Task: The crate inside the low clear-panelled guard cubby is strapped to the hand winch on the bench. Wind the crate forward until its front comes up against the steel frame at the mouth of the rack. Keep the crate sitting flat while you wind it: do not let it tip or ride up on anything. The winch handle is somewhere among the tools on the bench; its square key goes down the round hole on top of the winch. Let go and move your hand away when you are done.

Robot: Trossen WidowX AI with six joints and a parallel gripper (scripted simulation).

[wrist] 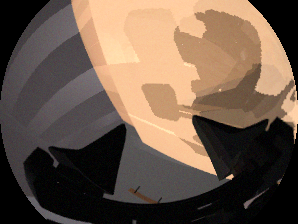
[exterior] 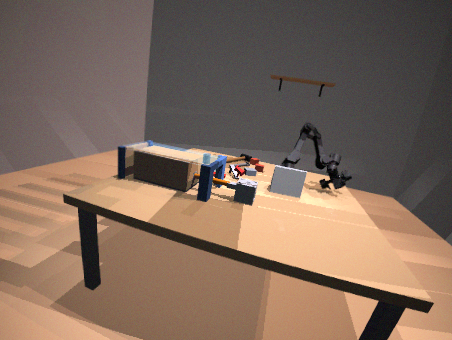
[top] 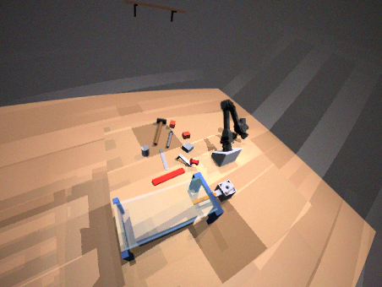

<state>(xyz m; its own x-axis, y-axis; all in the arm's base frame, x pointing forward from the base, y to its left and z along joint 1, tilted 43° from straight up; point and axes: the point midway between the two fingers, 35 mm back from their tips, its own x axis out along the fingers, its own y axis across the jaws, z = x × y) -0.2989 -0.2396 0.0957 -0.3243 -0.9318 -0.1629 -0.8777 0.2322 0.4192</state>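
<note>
Right now the winch handle is 63 cm ahead of my gripper tip and 22 cm to the left of it. The rest, counted from my gripper tip: red grip 60 cm ahead, 26 cm to the left, 1 cm above; then grey winch 51 cm to the left, 47 cm ahead; then grey block 57 cm ahead, 8 cm to the left, 1 cm below.
</note>
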